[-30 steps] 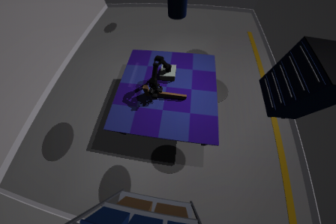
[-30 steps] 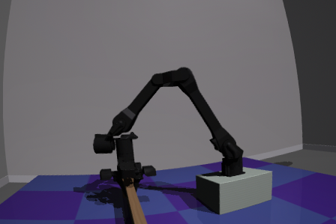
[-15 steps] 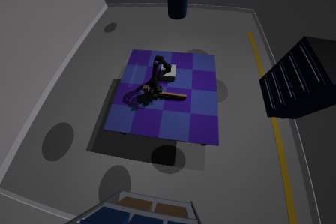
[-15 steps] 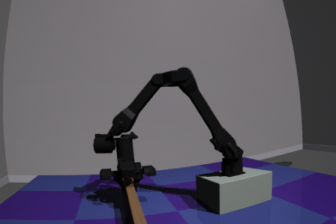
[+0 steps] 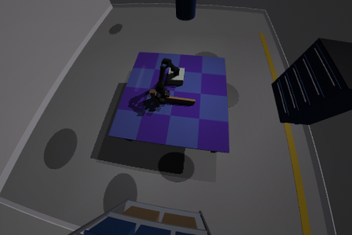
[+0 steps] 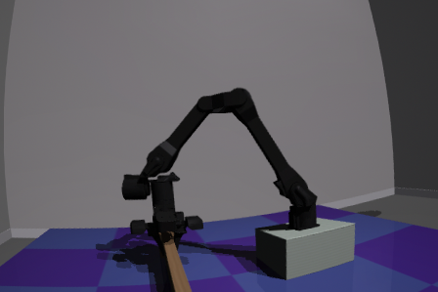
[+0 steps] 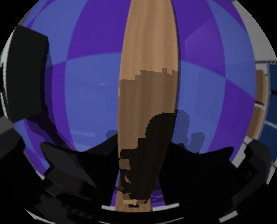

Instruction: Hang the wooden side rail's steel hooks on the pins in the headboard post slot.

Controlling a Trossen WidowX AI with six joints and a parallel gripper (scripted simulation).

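Now: gripper tip 110 mm to the left of the wooden headboard post, 40 mm below it and 10 mm past it.
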